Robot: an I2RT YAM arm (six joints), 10 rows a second.
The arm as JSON. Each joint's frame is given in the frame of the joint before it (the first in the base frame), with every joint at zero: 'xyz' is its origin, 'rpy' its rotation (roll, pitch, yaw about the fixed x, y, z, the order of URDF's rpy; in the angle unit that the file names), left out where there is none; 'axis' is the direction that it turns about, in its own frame. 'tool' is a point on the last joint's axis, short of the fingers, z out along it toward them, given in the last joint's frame.
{
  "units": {
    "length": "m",
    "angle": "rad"
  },
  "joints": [
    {
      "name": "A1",
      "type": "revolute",
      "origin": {
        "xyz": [
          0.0,
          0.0,
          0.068
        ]
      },
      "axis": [
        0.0,
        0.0,
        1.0
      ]
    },
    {
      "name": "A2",
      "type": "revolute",
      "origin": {
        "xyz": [
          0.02,
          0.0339,
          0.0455
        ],
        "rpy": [
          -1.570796,
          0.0,
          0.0
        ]
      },
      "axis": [
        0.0,
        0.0,
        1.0
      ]
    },
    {
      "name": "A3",
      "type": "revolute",
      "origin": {
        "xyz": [
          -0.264,
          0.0,
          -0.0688
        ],
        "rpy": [
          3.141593,
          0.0,
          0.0
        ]
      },
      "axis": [
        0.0,
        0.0,
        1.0
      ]
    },
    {
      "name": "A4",
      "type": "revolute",
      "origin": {
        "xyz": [
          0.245,
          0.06,
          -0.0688
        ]
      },
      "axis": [
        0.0,
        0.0,
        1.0
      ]
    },
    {
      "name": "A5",
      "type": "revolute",
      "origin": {
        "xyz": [
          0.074,
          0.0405,
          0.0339
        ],
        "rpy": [
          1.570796,
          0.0,
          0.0
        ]
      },
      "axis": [
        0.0,
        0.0,
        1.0
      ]
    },
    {
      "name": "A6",
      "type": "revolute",
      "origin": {
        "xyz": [
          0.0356,
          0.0,
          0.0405
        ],
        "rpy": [
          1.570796,
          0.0,
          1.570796
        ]
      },
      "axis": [
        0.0,
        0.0,
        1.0
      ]
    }
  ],
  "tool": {
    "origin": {
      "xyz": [
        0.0,
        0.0,
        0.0
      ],
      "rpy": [
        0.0,
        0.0,
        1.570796
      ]
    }
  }
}
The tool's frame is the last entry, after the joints.
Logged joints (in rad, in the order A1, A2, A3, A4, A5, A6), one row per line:
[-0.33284 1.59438 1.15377 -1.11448 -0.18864 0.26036]
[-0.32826 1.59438 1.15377 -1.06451 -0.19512 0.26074]
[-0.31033 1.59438 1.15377 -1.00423 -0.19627 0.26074]
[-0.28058 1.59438 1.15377 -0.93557 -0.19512 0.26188]
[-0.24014 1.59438 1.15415 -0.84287 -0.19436 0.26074]
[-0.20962 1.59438 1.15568 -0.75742 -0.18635 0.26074]
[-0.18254 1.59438 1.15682 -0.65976 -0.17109 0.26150]
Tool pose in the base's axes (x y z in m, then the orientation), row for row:
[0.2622 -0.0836 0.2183 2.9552 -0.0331 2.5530]
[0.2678 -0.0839 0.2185 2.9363 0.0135 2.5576]
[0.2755 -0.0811 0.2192 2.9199 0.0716 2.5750]
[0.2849 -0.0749 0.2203 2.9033 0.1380 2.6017]
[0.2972 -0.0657 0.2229 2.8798 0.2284 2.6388]
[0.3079 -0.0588 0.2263 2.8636 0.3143 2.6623]
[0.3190 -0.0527 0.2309 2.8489 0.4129 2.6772]
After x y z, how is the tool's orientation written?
As angles about the fixed x, y, z axes (roll, pitch, yaw), in radians.
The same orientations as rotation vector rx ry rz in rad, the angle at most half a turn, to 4 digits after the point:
[0.9054 2.9705 0.2927]
[0.8775 2.9267 0.2955]
[0.8264 2.8812 0.2903]
[0.7586 2.8325 0.2843]
[0.6656 2.7644 0.2814]
[0.5956 2.6951 0.2712]
[0.5329 2.6112 0.2537]

